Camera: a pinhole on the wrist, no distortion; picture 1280 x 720 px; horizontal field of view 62.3 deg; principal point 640.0 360.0 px. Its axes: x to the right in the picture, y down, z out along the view. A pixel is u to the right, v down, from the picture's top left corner.
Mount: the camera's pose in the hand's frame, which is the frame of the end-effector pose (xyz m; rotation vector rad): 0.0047 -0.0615 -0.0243 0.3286 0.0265 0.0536
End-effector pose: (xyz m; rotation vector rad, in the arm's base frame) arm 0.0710 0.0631 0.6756 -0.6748 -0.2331 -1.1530
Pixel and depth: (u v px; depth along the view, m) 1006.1 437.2 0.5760
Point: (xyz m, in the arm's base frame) 0.0731 0.1669 1.2743
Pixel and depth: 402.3 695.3 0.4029
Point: 0.0372 0.3449 0.9773
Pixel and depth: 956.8 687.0 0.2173
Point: 0.0767 0.1128 0.8943
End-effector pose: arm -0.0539 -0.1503 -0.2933 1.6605 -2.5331 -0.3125
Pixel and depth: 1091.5 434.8 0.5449
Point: -0.0841 -0.3959 -0.8299
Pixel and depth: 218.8 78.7 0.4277
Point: 0.2209 -0.0989 -0.6970
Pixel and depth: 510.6 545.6 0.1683
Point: 0.0025 -0.1571 -0.4539
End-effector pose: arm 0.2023 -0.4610 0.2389 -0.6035 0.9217 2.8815
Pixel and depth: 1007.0 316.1 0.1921
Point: 0.0982 -0.2744 0.2541
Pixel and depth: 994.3 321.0 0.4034
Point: -0.0283 -0.1095 0.3329
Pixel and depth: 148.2 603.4 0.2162
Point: 0.2319 -0.2689 0.3719
